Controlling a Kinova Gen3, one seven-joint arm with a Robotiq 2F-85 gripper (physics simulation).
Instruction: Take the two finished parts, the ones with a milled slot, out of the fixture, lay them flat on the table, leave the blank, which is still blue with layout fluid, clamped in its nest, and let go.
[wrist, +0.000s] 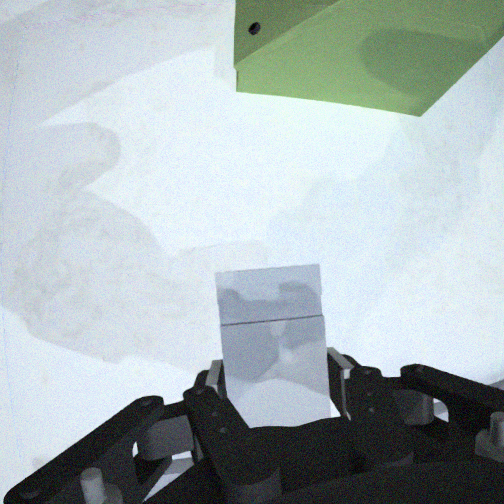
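Observation:
My gripper (278, 374) fills the bottom of the wrist view, with its two finger pads pressed against the sides of a grey metal part (272, 330). The part sticks out past the fingertips and has a thin line across its face, which may be the edge of a milled slot. It hangs over the white table; I cannot tell how high. The green fixture (360, 50) is at the top right, well apart from the part, and only one corner with a small dark hole (254, 28) shows. The blue blank and the other finished part are out of view.
The arm and gripper cast soft grey shadows across the white table (150, 225) on the left and middle. The fixture's lower edge runs from the top centre to the top right.

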